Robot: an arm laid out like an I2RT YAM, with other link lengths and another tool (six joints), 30 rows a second.
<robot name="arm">
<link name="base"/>
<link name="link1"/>
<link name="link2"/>
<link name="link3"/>
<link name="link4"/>
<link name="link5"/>
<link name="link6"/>
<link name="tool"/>
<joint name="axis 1" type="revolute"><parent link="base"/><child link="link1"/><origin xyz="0 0 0.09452" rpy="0 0 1.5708"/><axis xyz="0 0 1"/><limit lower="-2.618" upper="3.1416"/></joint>
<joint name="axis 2" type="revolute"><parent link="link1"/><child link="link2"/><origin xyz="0.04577 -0.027 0.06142" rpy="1.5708 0 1.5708"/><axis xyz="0 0 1"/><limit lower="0" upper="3.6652"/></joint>
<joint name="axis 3" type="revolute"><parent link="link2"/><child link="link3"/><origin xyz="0.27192 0 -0.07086" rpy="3.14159 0 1.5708"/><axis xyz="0 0 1"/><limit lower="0" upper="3.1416"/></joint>
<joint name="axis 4" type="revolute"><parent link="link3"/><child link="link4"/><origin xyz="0.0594 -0.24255 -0.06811" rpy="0 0 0"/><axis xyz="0 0 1"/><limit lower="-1.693" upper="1.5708"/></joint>
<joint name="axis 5" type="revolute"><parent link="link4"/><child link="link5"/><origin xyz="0.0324 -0.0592 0.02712" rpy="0 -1.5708 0"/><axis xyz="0 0 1"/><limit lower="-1.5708" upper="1.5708"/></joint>
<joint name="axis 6" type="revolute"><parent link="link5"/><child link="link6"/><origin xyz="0 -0.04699 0.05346" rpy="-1.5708 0 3.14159"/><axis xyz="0 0 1"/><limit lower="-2.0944" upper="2.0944"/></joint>
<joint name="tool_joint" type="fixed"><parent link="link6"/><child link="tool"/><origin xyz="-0.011 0.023 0.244" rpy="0.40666 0 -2.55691"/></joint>
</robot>
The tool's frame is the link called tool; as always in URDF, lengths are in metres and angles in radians.
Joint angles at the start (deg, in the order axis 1, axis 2, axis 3, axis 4, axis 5, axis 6):
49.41 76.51 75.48 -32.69 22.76 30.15
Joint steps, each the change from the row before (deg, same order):
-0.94 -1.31 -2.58 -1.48 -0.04 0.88
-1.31 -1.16 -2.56 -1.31 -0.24 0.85
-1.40 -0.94 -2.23 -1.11 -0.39 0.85
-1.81 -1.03 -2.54 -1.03 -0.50 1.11
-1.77 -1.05 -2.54 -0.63 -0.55 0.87
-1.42 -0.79 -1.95 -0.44 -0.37 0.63
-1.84 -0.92 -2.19 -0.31 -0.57 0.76
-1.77 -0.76 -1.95 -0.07 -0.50 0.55
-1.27 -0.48 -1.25 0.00 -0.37 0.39
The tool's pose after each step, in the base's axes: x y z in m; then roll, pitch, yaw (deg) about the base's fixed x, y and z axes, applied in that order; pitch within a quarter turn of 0, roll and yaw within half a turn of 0. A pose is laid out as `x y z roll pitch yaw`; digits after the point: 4 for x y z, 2 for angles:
0.3886 0.2636 0.2730 -111.45 38.85 -100.91
0.3846 0.2453 0.2532 -113.80 37.16 -103.96
0.3811 0.2285 0.2356 -115.95 35.73 -106.85
0.3772 0.2086 0.2165 -118.31 34.32 -110.34
0.3729 0.1905 0.1992 -120.27 33.09 -113.39
0.3693 0.1762 0.1862 -121.66 32.11 -115.74
0.3654 0.1598 0.1724 -123.24 31.25 -118.57
0.3622 0.1453 0.1606 -124.48 30.52 -121.05
0.3602 0.1355 0.1530 -125.31 30.12 -122.79

